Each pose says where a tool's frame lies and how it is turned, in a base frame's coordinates. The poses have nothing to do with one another.
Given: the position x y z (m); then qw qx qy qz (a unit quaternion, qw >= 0).
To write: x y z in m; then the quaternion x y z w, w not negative. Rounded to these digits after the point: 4 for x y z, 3 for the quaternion.
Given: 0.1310 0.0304 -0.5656 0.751 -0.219 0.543 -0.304
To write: 0.1310 0.0304 -0.5656 -0.219 0.543 -0.304 0.751
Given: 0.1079 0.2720 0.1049 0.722 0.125 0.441 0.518
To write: 0.1079 0.2720 0.1049 0.125 0.441 0.518 0.722
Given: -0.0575 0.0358 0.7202 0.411 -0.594 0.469 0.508
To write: -0.0575 0.0358 0.7202 -0.594 0.469 0.508 0.411
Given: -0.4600 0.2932 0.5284 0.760 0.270 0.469 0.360
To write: -0.4600 0.2932 0.5284 0.270 0.469 0.360 0.760
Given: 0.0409 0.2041 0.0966 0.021 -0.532 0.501 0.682
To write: 0.0409 0.2041 0.0966 -0.532 0.501 0.682 0.021
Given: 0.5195 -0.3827 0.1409 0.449 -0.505 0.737 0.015
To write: 0.5195 -0.3827 0.1409 -0.505 0.737 0.015 0.449
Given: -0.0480 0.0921 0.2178 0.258 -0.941 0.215 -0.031
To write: -0.0480 0.0921 0.2178 -0.941 0.215 -0.031 0.258
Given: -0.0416 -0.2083 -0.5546 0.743 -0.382 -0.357 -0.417
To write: -0.0416 -0.2083 -0.5546 -0.382 -0.357 -0.417 0.743
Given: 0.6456 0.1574 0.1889 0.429 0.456 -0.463 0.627
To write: 0.6456 0.1574 0.1889 0.456 -0.463 0.627 0.429
